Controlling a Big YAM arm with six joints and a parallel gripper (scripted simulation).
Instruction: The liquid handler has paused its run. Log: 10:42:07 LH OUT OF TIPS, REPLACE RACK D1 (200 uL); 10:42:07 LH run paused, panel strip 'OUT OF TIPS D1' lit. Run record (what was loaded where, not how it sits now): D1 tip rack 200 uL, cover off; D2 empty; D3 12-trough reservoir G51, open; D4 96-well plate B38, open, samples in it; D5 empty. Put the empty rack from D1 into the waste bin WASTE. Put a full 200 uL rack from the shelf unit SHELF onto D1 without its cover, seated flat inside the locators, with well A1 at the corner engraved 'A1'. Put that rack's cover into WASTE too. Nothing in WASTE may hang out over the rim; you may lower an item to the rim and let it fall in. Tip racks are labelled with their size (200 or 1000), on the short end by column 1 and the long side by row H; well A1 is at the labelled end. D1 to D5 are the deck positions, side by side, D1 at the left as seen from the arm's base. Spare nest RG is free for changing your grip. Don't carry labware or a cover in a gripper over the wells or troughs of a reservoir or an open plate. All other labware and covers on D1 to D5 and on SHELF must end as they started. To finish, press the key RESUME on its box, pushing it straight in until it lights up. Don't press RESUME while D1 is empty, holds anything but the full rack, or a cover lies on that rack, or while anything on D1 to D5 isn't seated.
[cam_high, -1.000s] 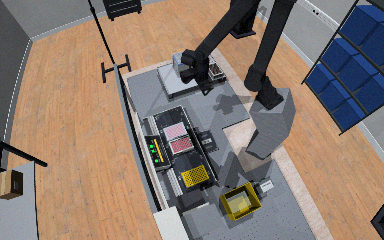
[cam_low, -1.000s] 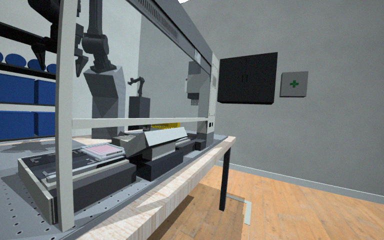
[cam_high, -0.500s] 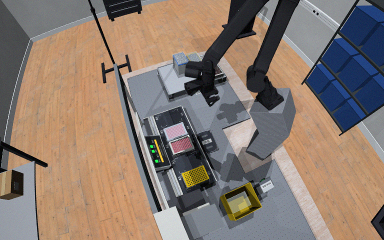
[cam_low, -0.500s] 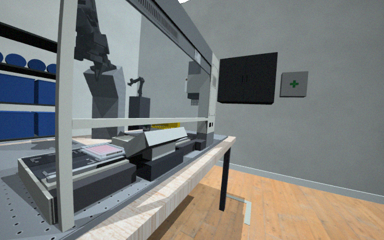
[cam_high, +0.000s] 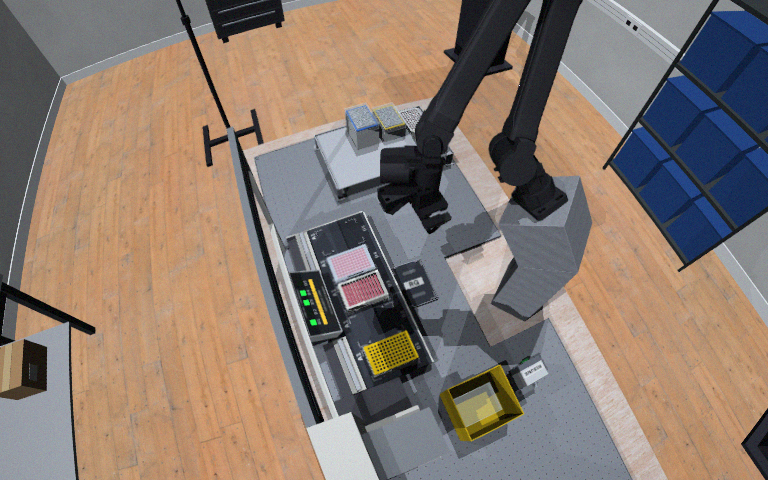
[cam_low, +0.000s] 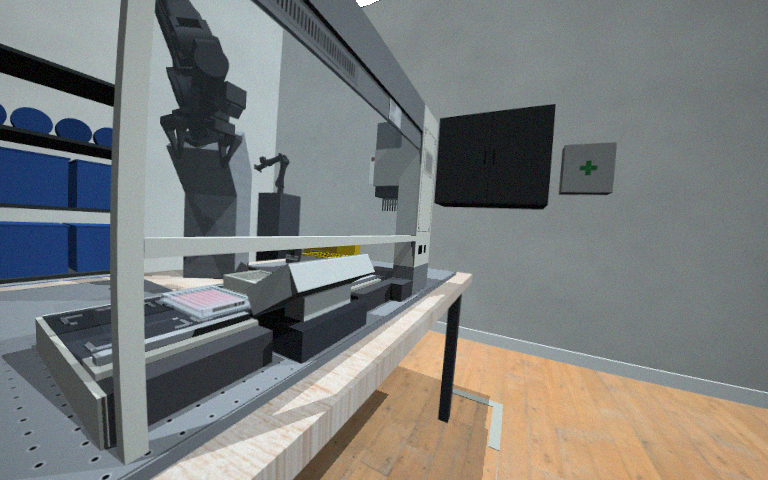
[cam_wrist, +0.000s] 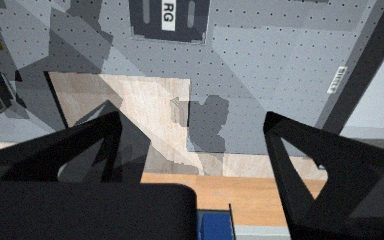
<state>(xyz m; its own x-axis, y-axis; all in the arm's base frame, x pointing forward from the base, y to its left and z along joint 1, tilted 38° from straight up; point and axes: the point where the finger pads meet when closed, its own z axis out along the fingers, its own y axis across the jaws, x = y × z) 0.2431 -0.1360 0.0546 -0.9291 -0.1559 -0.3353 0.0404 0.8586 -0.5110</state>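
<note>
The yellow tip rack is 230 mm below my hand, 220 mm to the left of it and 200 mm ahead of it. Also, from my hand: spare nest: 310 mm below, 40 mm to the left, 20 mm ahead; pink plate: 260 mm below, 170 mm ahead, 90 mm to the right; frame bar: 370 mm ahead, 150 mm below, 40 mm to the left.
</note>
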